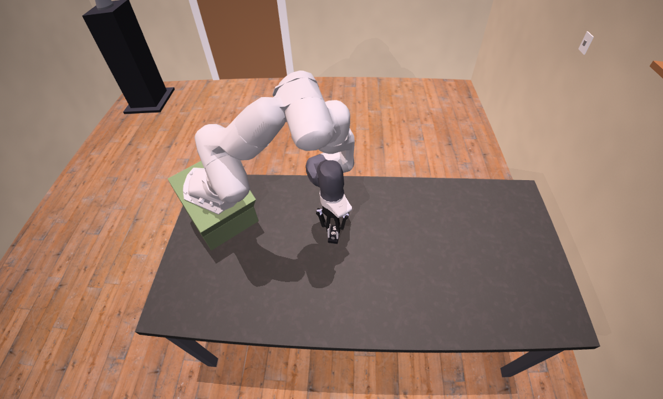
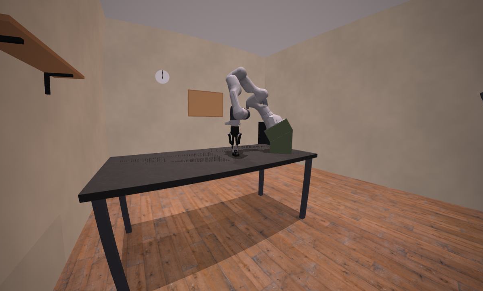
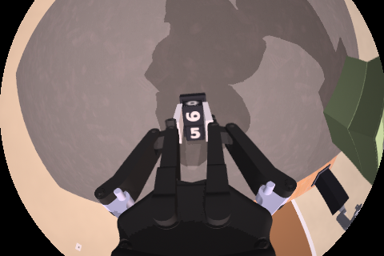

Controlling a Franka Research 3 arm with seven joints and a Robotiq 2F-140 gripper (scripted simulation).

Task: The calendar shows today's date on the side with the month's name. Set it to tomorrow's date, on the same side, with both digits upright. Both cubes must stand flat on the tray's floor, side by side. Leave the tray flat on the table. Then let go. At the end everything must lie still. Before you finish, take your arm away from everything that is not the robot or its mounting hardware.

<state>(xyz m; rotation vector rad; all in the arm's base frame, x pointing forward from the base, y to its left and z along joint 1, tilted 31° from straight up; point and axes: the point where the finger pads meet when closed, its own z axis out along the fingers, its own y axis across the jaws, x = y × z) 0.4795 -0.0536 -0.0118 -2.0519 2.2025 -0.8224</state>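
The dark date cube is 3 cm below my hand. Also, from my hand: black tray (2 cm to the left, 5 cm below).
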